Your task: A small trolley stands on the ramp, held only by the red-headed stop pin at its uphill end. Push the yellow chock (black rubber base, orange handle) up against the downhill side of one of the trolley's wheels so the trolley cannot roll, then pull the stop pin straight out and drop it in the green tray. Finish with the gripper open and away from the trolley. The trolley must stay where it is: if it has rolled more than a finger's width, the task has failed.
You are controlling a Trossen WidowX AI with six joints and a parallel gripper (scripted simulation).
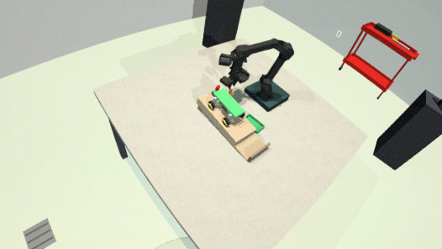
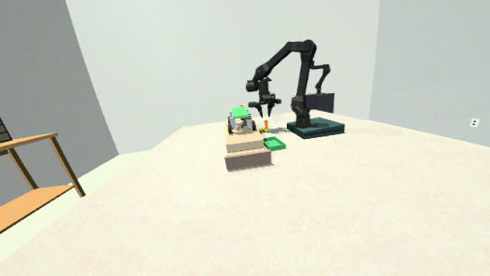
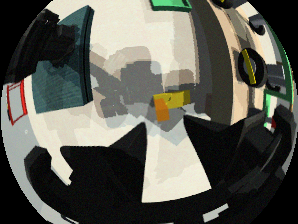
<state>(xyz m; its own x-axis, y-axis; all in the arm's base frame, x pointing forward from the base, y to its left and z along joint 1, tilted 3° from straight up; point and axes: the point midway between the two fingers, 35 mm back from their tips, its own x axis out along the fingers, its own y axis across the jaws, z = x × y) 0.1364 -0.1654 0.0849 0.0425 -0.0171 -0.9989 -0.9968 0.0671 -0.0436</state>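
Now: gripper tip 60 mm above the yellow chock and 20 mm short of it. Also, from my gripper tip: red-headed stop pin: 140 mm ahead, 50 mm above, 10 mm to the right; green tray: 230 mm to the left, 90 mm below, 80 mm ahead; green-topped trolley: 180 mm ahead, 100 mm to the left, 30 mm above.
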